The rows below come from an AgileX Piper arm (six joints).
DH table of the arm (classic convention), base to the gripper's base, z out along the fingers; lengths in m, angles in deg. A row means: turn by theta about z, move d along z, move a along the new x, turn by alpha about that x. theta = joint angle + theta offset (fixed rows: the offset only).
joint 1: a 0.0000; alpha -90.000; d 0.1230; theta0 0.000
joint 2: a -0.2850; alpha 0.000; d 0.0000; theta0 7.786
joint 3: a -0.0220; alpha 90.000; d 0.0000; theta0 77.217
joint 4: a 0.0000; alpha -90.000; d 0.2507; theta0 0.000
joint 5: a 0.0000; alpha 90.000; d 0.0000; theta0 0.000
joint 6: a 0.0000; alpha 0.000; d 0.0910; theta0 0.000
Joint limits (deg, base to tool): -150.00..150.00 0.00..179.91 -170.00..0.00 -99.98..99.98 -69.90..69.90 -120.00..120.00
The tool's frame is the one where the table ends.
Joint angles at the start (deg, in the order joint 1, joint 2, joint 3, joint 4, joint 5, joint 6):
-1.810 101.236 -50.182 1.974 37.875 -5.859
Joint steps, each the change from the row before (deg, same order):
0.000 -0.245 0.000 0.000 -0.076 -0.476
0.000 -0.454 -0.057 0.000 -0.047 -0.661
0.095 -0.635 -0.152 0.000 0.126 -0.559
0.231 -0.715 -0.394 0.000 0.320 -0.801
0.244 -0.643 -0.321 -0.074 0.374 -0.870
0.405 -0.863 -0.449 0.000 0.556 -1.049
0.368 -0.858 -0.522 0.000 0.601 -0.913
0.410 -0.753 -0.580 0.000 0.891 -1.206
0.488 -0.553 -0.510 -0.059 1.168 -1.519
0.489 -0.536 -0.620 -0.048 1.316 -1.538
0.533 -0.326 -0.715 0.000 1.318 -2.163
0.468 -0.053 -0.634 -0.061 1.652 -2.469
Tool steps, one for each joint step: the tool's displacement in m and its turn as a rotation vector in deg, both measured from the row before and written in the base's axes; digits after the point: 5 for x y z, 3 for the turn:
0.00006 -0.00001 0.00126 -0.064 -0.329 0.471
0.00020 -0.00001 0.00253 -0.096 -0.569 0.655
0.00027 0.00048 0.00376 -0.089 -0.670 0.652
0.00093 0.00117 0.00502 -0.127 -0.803 1.032
0.00048 0.00118 0.00440 -0.192 -0.604 1.163
0.00053 0.00210 0.00599 -0.173 -0.775 1.453
0.00062 0.00191 0.00627 -0.157 -0.797 1.282
0.00033 0.00215 0.00590 -0.209 -0.467 1.617
-0.00033 0.00250 0.00454 -0.311 0.071 2.045
-0.00022 0.00252 0.00487 -0.303 0.123 2.062
0.00024 0.00280 0.00421 -0.377 0.222 2.692
-0.00036 0.00239 0.00241 -0.474 0.897 2.976

